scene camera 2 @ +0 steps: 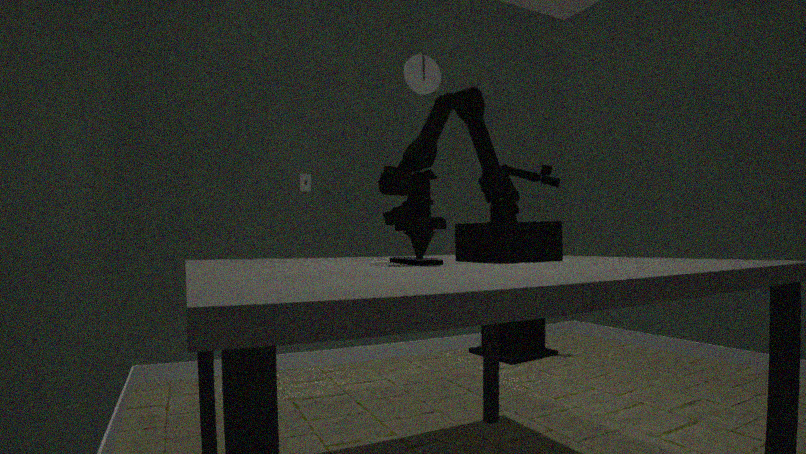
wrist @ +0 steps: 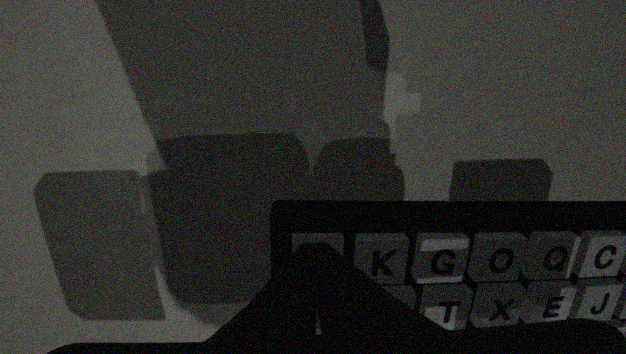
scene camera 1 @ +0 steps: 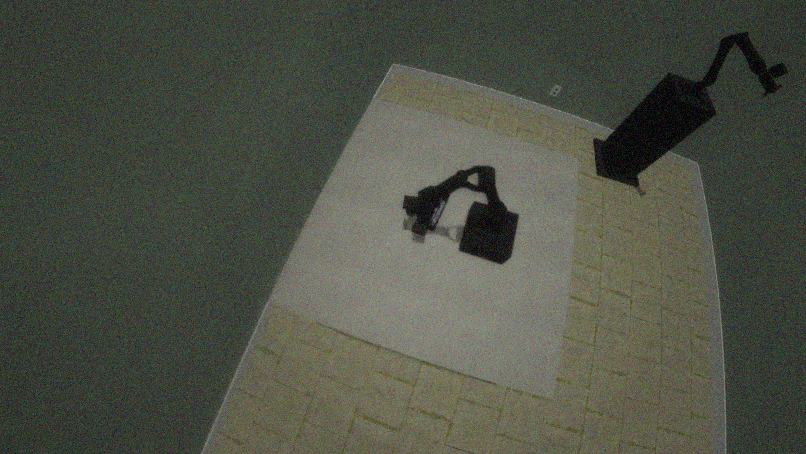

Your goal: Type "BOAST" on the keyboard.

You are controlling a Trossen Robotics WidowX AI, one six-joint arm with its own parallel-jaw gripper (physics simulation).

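Places are measured from the arm's base along level axes (x right, y ahead, z up), in metres.
Pixels of known places: gripper, fingertip midpoint: (scene camera 2: 419, 259) (wrist: 314, 255) (scene camera 1: 423, 222); arm's base, link origin: (scene camera 2: 502, 222) (scene camera 1: 495, 222).
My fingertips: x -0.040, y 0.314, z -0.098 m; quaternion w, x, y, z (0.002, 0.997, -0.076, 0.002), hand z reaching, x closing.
Ahead of a thing's pixels: the offset from my fingertips to its top centre. Level surfaces: height alone.
The black keyboard {dz +0.003, dx +0.088, dy -0.040 m} (scene camera 2: 401, 261) (wrist: 450, 216) lies flat on the table; part of it shows in the wrist view. My gripper (scene camera 2: 419, 257) (wrist: 314, 255) is shut and empty, pointing down with its tips at the leftmost key {dz +0.000, dx +0.001, dy -0.001 m} (wrist: 320, 237) of the top row. The tips cover that key's letter and seem to touch the key; how far it is pressed I cannot tell. To its right are the K key {dz +0.003, dx +0.021, dy -0.006 m} (wrist: 382, 261), G key {dz +0.003, dx +0.042, dy -0.010 m} (wrist: 442, 261) and O key {dz +0.003, dx +0.062, dy -0.014 m} (wrist: 500, 260). The T key {dz +0.003, dx +0.043, dy -0.031 m} (wrist: 448, 311) is in the row below. The A and B keys do not show.
The white table {dz -0.013 m} (scene camera 1: 479, 321) (scene camera 2: 315, 281) carries my arm's black base box (scene camera 1: 487, 234) (scene camera 2: 507, 242). A second dark arm (scene camera 1: 719, 59) (scene camera 2: 524, 173) stands on a tall black pedestal (scene camera 1: 654, 126) beyond the table. Shadows of my arm fall across the keys and the table.
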